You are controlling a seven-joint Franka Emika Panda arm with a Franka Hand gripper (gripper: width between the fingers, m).
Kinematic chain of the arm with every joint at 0, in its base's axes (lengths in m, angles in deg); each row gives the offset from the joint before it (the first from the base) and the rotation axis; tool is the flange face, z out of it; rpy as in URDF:
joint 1: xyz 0 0 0.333 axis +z
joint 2: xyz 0 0 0 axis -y
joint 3: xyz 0 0 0.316 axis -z
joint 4: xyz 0.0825 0 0 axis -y
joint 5: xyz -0.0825 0 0.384 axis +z
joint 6: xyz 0 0 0 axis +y
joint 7: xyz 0.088 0 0 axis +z
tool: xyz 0 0 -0.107 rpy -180 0 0
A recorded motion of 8 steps. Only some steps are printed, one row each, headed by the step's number.
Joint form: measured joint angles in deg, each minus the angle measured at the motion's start. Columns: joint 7, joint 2, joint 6, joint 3, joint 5, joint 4, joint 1.
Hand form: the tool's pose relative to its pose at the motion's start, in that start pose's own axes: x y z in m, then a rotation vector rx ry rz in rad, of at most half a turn. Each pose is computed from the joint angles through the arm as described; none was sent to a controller.
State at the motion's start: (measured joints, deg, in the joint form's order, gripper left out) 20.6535 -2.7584 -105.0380 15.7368 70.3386 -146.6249 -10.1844
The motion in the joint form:
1: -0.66 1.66 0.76 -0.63 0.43 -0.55 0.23
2: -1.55 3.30 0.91 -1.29 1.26 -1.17 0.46
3: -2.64 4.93 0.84 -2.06 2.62 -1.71 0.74
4: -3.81 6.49 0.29 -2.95 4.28 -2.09 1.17
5: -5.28 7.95 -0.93 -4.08 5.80 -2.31 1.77
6: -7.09 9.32 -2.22 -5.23 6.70 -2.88 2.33
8: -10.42 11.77 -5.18 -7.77 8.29 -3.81 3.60
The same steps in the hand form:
1: -0.0090 -0.0086 0.0040 0.0117 -0.0179 -0.0102
2: -0.0172 -0.0164 0.0074 0.0249 -0.0248 -0.0132
3: -0.0250 -0.0255 0.0112 0.0435 -0.0273 -0.0125
4: -0.0321 -0.0356 0.0157 0.0616 -0.0237 -0.0117
5: -0.0388 -0.0463 0.0215 0.0700 -0.0148 -0.0092
6: -0.0462 -0.0524 0.0282 0.0668 -0.0097 0.0036
8: -0.0608 -0.0638 0.0433 0.0510 0.0030 0.0223

